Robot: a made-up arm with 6 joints.
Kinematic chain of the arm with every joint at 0, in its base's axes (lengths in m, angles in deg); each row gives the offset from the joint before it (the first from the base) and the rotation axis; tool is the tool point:
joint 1: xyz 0 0 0.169 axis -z
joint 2: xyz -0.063 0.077 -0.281 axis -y
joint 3: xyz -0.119 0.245 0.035 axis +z
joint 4: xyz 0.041 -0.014 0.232 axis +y
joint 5: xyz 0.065 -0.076 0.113 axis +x
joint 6: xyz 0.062 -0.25 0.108 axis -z
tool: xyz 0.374 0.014 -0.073
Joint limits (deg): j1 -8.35..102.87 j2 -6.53..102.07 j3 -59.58..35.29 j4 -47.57..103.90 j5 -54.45..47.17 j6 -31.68..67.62
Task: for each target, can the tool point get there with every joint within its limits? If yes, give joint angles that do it. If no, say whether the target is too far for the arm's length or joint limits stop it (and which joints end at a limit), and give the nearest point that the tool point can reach.
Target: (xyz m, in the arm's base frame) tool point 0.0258 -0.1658 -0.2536
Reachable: yes | joints 82.39 16.93 16.11 71.87 26.46 12.34
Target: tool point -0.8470 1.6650 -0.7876
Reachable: no: too far | nearest point -0.4971 0.9773 -0.4984 | short by 0.824 m
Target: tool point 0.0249 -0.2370 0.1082
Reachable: yes | joints 79.59 2.25 -18.29 16.42 39.39 -21.62
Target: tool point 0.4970 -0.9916 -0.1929
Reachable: no: joint limits stop it (at a limit: joint 2, joint 3, joint 5) | nearest point 0.3350 -0.6683 -0.0734 | short by 0.381 m
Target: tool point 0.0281 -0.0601 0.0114
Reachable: yes | joints 64.35 60.96 -22.74 53.62 33.02 -22.95
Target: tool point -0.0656 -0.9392 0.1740
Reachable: no: joint limits stop it (at a limit: joint 1, joint 2, joint 5, joint 6) | nearest point 0.0372 -0.6866 0.1707 | short by 0.273 m
